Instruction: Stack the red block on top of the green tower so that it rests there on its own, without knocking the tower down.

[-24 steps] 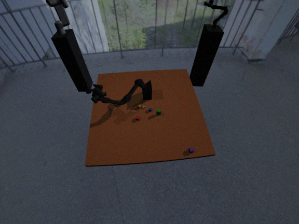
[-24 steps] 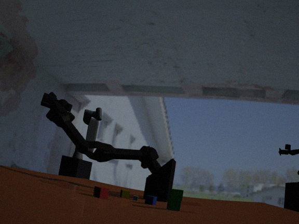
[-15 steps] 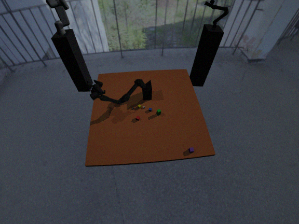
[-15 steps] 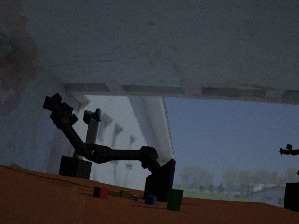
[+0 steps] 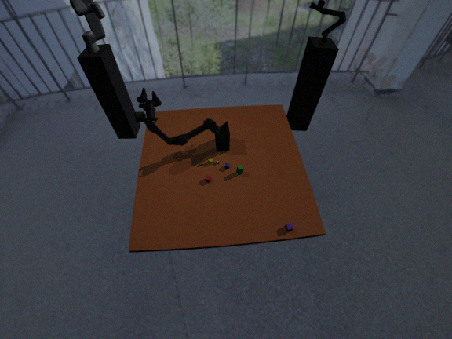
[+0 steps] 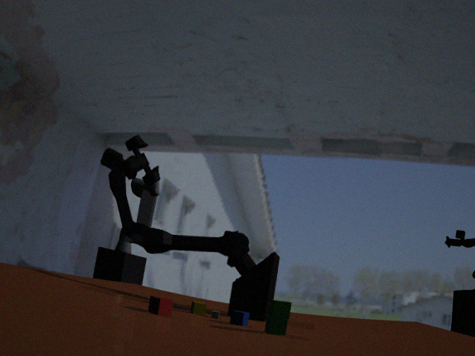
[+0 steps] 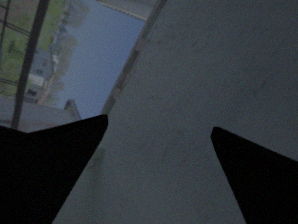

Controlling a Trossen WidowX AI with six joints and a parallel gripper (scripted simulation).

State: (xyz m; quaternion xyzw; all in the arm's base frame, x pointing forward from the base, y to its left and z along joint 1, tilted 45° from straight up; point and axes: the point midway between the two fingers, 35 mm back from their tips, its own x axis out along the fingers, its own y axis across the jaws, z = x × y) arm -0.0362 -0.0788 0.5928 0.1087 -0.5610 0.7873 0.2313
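The red block is 390 mm ahead of my gripper tip, 400 mm to the left of it and 500 mm below it. From my gripper tip the other things lie so: blue block (270 mm ahead, 540 mm to the left, 500 mm below); purple block (760 mm ahead, 950 mm to the left, 500 mm below); yellow block (230 mm ahead, 410 mm to the left, 500 mm below).
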